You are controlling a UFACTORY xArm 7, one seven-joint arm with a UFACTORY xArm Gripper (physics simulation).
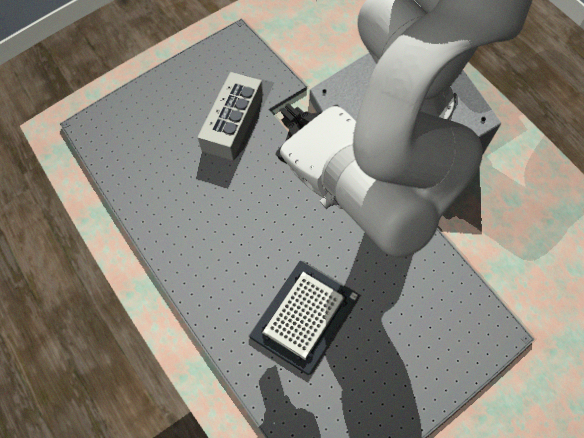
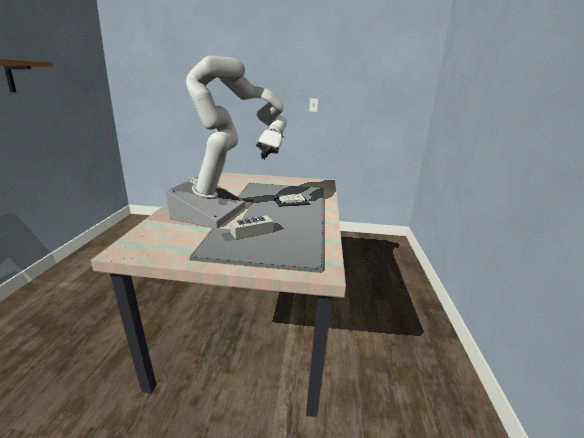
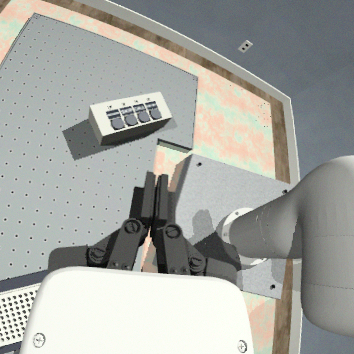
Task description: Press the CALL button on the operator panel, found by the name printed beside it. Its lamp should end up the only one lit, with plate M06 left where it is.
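Frame: origin at the arm's base, x ahead, y left, z up, level; centimetres.
Seen in the pictures: gripper, fingertip midpoint: (image 1: 288,113) (image 2: 263,156) (image 3: 154,184); arm's base, origin of the base link: (image 2: 204,191) (image 3: 247,235).
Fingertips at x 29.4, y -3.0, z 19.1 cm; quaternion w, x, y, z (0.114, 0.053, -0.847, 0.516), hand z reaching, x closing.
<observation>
Offsets run from my fingertips to a thing's middle. "pt": to the spot under its first point. Level surfaces: height alone.
The operator panel @(dx -1.3, dy -20.6, dz -25.1 cm) (image 1: 216,136) (image 2: 255,230) (image 3: 100,116) is a pale box with four round dark buttons in a row on its top, each with a dark name label beside it. The labels are too small to read, so I cannot tell which is CALL. The small lamp dots look dark; none shows plainly lit. My gripper (image 1: 291,112) (image 2: 264,156) (image 3: 154,184) is shut and empty, high above the table and apart from the panel. A white plate with many wells @(dx +12.2, dy +19.6, dz -26.0 cm) (image 1: 302,315) (image 2: 292,198) (image 3: 15,312) sits in a dark holder; no M06 marking is readable.
The grey perforated board @(dz -27.9 cm) (image 1: 190,225) (image 2: 295,250) (image 3: 45,175) carries the panel and the dark holder @(pt dx +20.6, dy +17.7, dz -26.7 cm) (image 1: 258,336). The arm's grey base block (image 1: 340,82) (image 2: 190,212) (image 3: 200,185) stands beside the board's notch. The arm's shadow falls across the board near the plate.
</observation>
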